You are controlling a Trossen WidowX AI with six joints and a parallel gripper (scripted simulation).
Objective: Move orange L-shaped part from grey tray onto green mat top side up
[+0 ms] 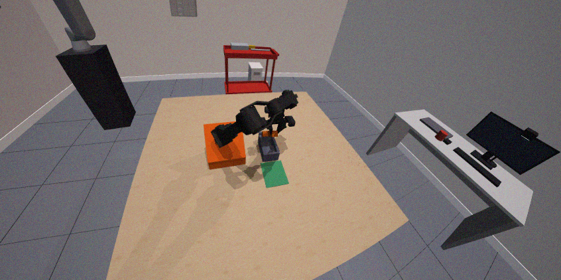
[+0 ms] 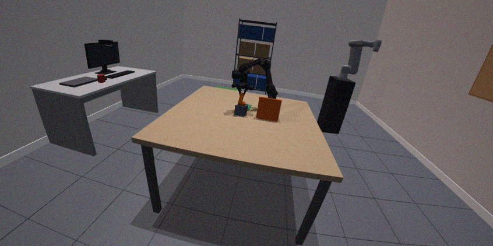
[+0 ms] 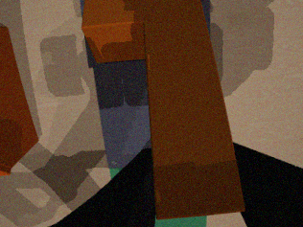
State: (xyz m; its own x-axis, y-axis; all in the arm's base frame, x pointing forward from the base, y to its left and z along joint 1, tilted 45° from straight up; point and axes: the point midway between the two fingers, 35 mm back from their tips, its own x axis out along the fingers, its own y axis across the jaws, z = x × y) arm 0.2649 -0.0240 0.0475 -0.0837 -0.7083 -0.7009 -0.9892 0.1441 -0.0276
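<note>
My gripper tip is 17 cm above the green mat, 14 cm to the left of it and 3 cm past it. The rest, counted from my gripper tip: orange L-shaped part: 4 cm to the left, 3 cm below, 1 cm behind.
</note>
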